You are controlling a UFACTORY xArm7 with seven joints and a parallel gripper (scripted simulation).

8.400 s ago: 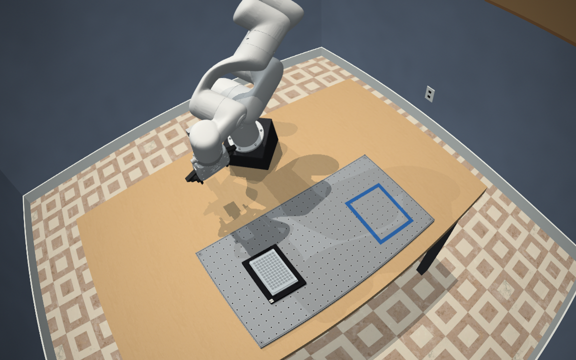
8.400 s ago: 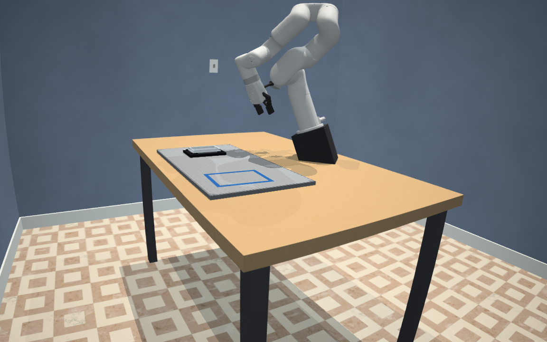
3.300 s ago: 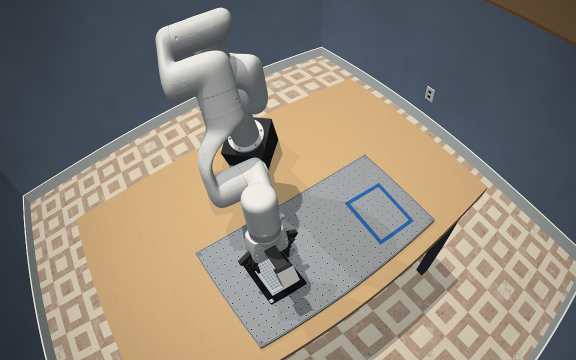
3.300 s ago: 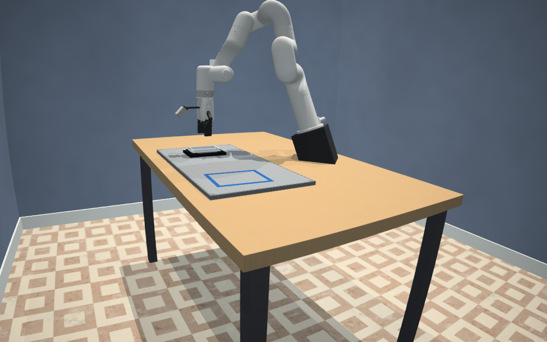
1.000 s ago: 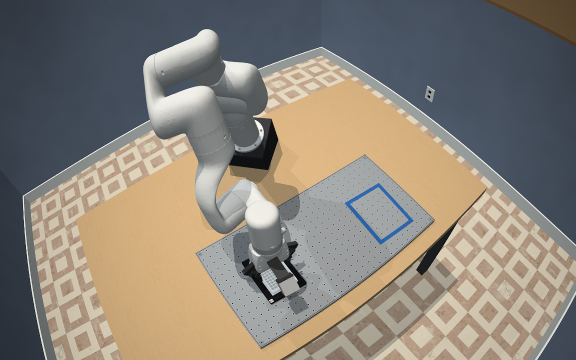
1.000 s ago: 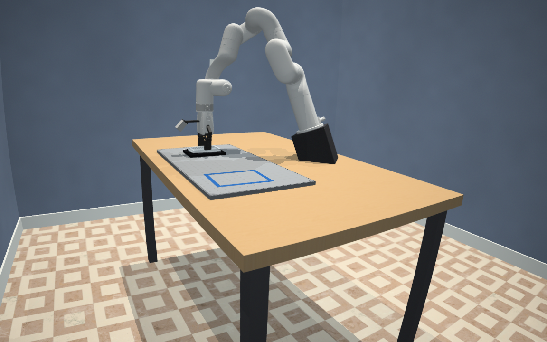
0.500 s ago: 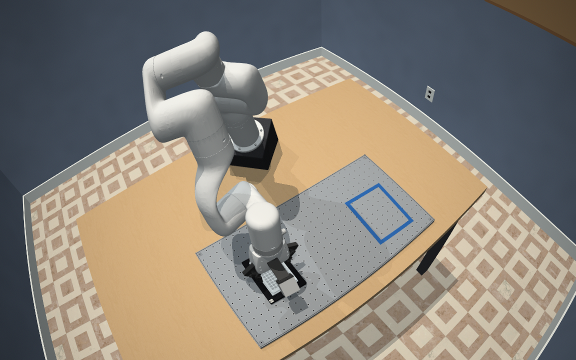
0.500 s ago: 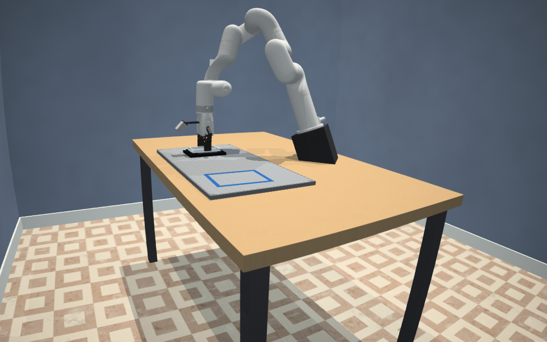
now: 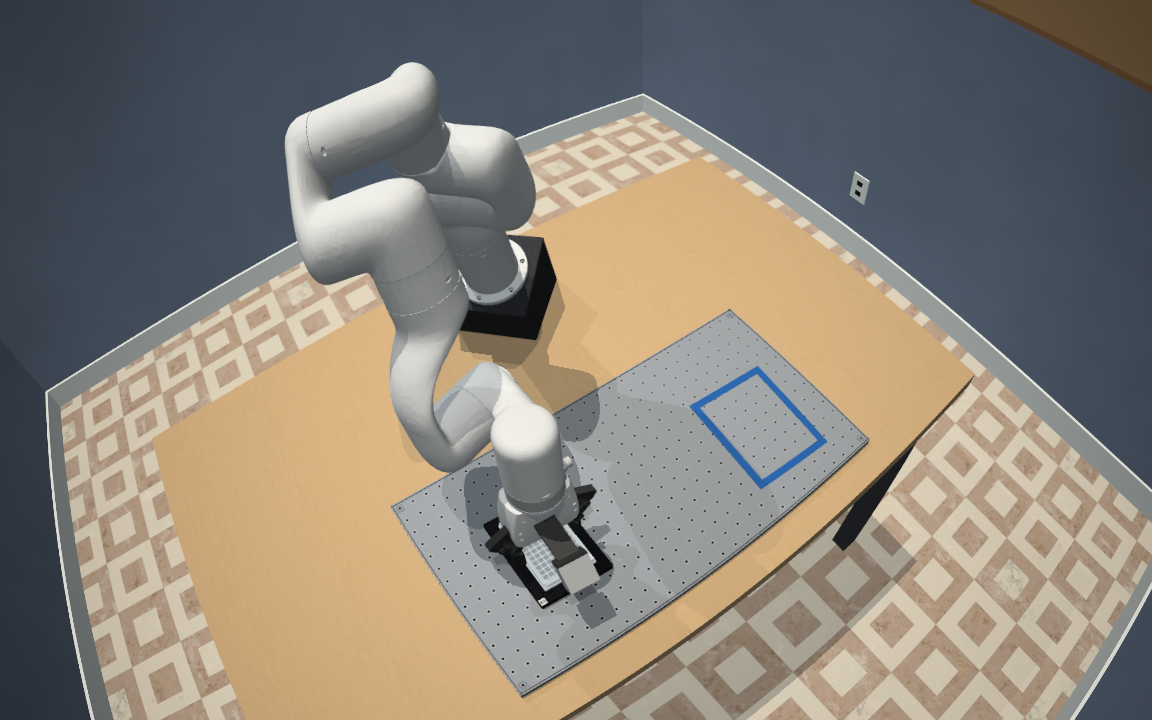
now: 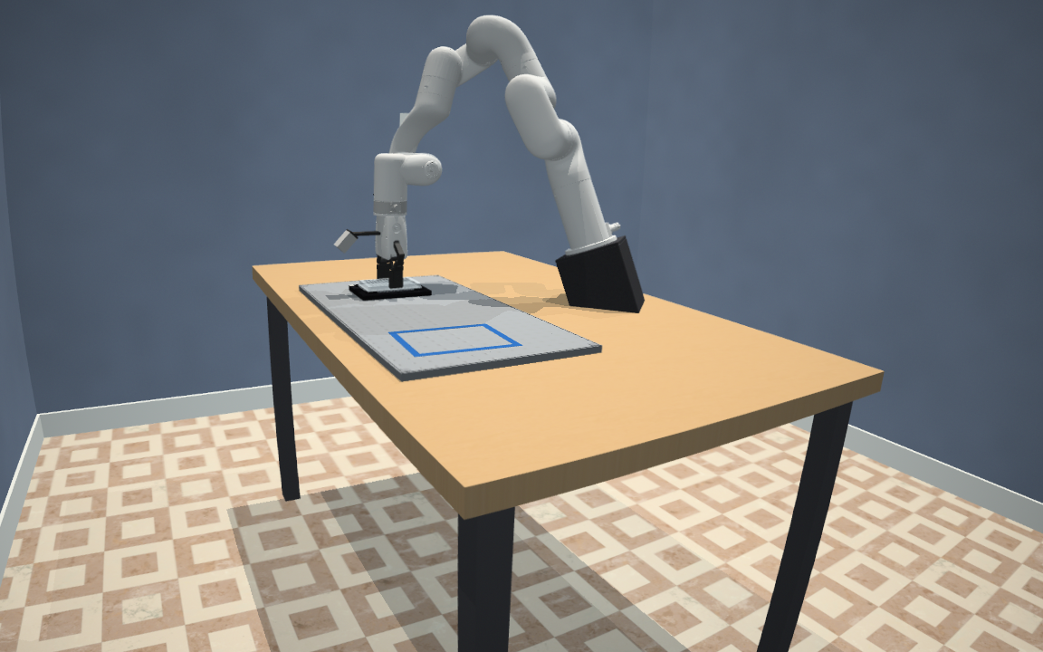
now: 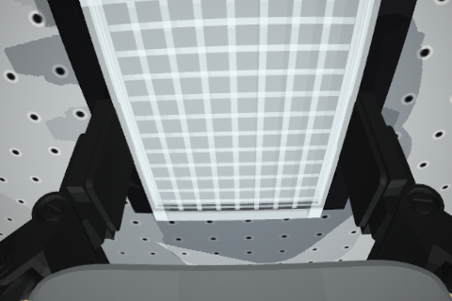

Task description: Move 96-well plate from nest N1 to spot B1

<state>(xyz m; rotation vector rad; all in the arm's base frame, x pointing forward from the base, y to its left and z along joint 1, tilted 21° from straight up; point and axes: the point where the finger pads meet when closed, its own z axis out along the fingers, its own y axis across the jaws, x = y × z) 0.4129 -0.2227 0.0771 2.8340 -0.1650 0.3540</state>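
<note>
My gripper is now 1 cm above the 96-well plate. Round my hand: black plate nest N1: 2 cm below.
</note>
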